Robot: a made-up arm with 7 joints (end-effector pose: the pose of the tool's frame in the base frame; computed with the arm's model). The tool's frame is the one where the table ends.
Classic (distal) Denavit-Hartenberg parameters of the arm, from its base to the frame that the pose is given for. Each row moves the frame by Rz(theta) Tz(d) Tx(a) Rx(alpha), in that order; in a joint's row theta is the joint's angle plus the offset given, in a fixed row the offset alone. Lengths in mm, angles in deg.
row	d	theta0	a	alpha
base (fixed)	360	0	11	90
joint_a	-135	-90	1	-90
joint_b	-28	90	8	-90
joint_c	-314	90	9	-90
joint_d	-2	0	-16	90
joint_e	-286	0	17	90
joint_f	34	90	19	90
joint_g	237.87	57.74	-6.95	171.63
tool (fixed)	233.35	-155.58	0	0
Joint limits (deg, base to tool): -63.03..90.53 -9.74..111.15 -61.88..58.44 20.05..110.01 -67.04..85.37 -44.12..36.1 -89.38..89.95
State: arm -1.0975 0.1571 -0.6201 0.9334 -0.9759 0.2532 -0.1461
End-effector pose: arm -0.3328 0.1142 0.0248 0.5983 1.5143 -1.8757
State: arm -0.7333 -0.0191 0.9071 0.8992 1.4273 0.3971 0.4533
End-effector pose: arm -0.2476 0.2696 -0.0397 -1.2372 -0.1435 0.6915
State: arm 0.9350 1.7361 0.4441 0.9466 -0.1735 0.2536 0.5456
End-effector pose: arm -0.0624 0.5520 0.5723 0.9961 0.1855 0.5572
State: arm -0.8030 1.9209 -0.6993 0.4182 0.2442 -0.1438 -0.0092
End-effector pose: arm 0.1416 0.6579 0.4408 1.6635 2.1962 -0.4763
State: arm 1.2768 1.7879 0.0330 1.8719 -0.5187 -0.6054 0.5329
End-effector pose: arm -0.0446 0.3717 0.5876 2.7674 0.3618 0.2452
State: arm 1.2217 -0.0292 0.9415 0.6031 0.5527 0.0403 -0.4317
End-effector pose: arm 0.5279 0.2290 0.2317 -1.2321 -0.4408 0.2634
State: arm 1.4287 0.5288 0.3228 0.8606 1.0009 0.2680 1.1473
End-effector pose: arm 0.4087 0.4451 0.4126 0.0292 -1.4947 -1.3521
